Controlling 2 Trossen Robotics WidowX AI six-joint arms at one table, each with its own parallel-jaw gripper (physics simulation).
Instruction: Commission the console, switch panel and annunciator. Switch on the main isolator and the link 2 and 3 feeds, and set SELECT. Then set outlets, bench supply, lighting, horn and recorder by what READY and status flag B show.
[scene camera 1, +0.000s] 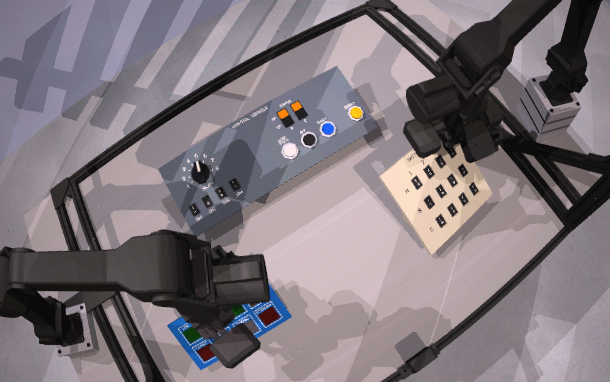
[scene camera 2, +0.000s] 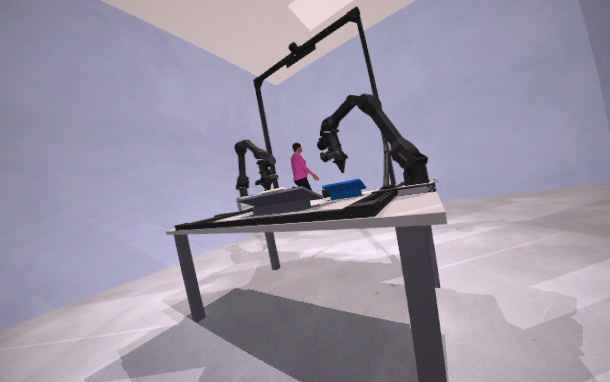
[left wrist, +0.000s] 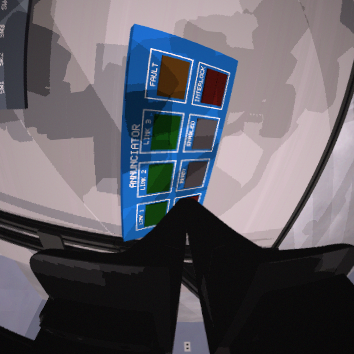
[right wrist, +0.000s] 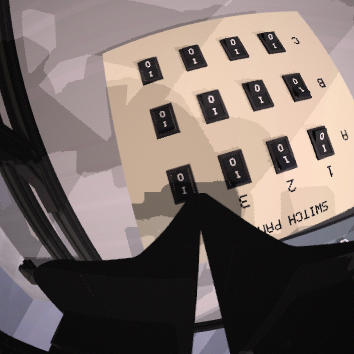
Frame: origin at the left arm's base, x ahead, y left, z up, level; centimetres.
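Seen in the pictures: left gripper, fingertip midpoint: (scene camera 1: 216, 321) (scene camera 2: 343, 173) (left wrist: 185, 204); right gripper, fingertip midpoint: (scene camera 1: 446, 148) (right wrist: 197, 199); left arm's base, link origin: (scene camera 1: 70, 329) (scene camera 2: 417, 183); right arm's base, link origin: (scene camera 1: 555, 92) (scene camera 2: 244, 196).
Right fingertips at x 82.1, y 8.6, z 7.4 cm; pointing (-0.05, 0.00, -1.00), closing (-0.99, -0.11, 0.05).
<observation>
Pixels of each thing's top centre, then the offset from my right fingertips to it. "*": a spot on its surface instead.
- grey console, top centre: (scene camera 1: 262, 132) (scene camera 2: 274, 190) dx -30.3, dy +14.8, dz -0.1 cm
- SELECT knob, top centre: (scene camera 1: 197, 168) dx -43.6, dy +12.2, dz -0.1 cm
- flag B, surface spot: (scene camera 1: 298, 109) * dx -22.3, dy +18.7, dz -2.3 cm
- blue annunciator, top centre: (left wrist: 160, 163) (scene camera 1: 220, 314) (scene camera 2: 342, 181) dx -46.6, dy -14.6, dz -1.9 cm
- READY, surface spot: (left wrist: 193, 175) * dx -47.8, dy -18.6, dz -5.3 cm
- row A's fourth rocker, top centre: (right wrist: 182, 188) dx +0.9, dy -0.8, dz +0.1 cm
The grey console (scene camera 1: 320, 95) (scene camera 2: 285, 197) has a SELECT knob (scene camera 1: 200, 172) pointing near 5. Both status flags show orange in their upper halves; flag B (scene camera 1: 298, 109) is the right one. The cream switch panel (scene camera 1: 434, 242) (right wrist: 120, 75) has rows A, B and C of black rockers; their settings are hard to read. The blue annunciator (scene camera 1: 280, 300) (scene camera 2: 345, 188) (left wrist: 132, 65) shows dull green LINK windows, and READY (left wrist: 193, 175) is grey. My left gripper (scene camera 2: 342, 170) (left wrist: 185, 204) is shut and empty above the annunciator. My right gripper (right wrist: 197, 199) is shut and empty, by row A's fourth rocker (right wrist: 182, 184).
Lamp, black, blue and yellow buttons (scene camera 1: 355, 113) line the console's right half; SW1 to SW4 sit below the knob. A black frame (scene camera 1: 225, 74) borders the table (scene camera 2: 435, 218). A person in pink (scene camera 2: 300, 167) stands behind the table in scene camera 2.
</observation>
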